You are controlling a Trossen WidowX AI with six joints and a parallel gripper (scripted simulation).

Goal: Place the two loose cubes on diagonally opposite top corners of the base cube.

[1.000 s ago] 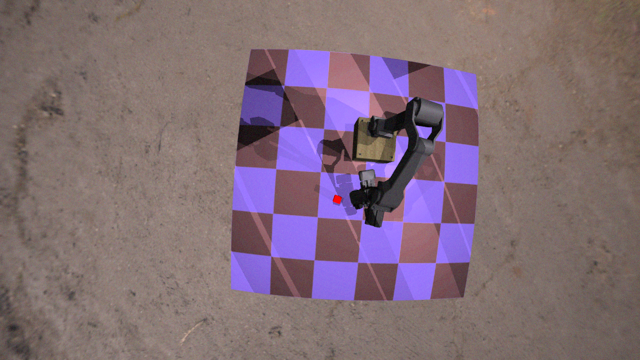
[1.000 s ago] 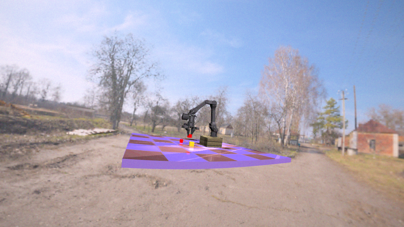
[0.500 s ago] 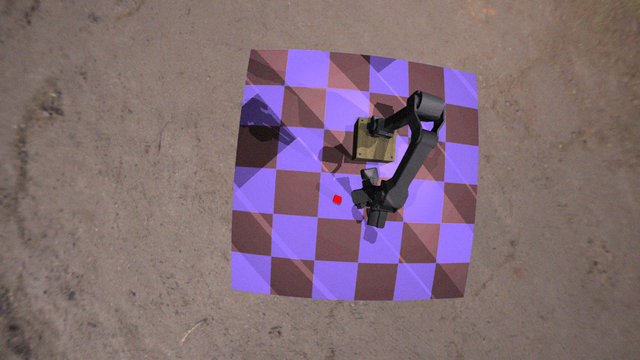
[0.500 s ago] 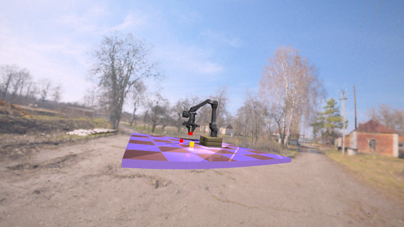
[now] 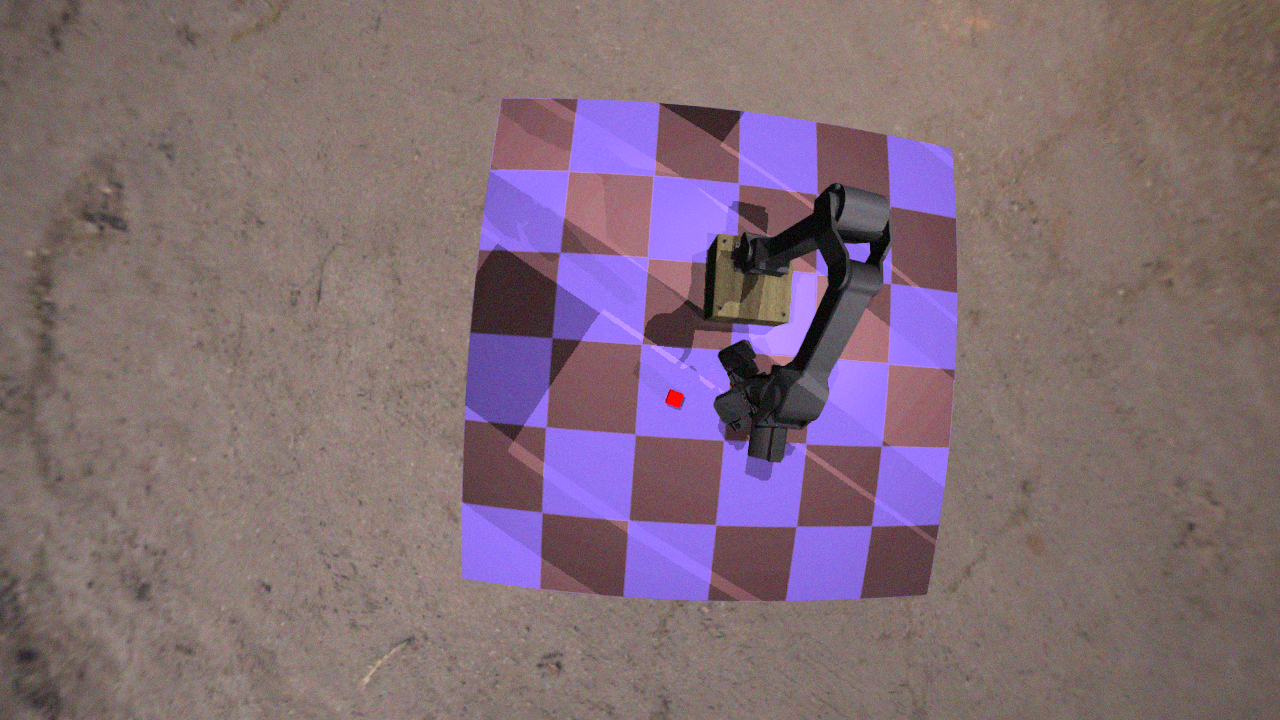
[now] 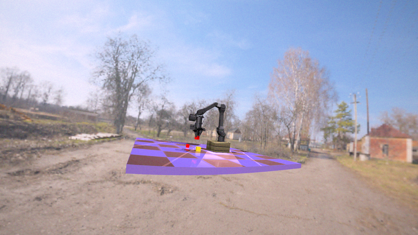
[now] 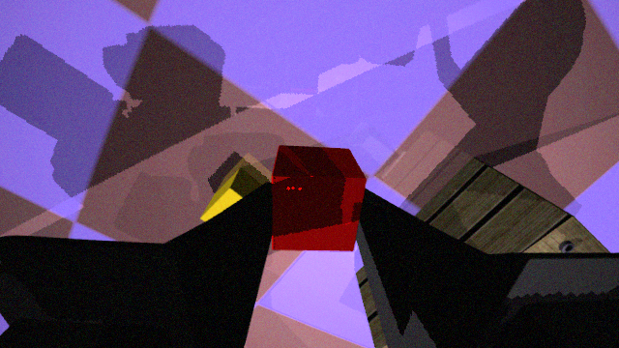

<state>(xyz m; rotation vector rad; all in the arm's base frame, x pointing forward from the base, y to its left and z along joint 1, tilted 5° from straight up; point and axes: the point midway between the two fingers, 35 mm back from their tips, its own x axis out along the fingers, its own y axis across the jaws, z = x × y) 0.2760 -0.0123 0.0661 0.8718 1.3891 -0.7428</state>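
Right now the yellow base cube is 10 mm ahead of my gripper tip, 90 mm to the left of it and 100 mm below it. Round my gripper tip: red cube right at my gripper tip.
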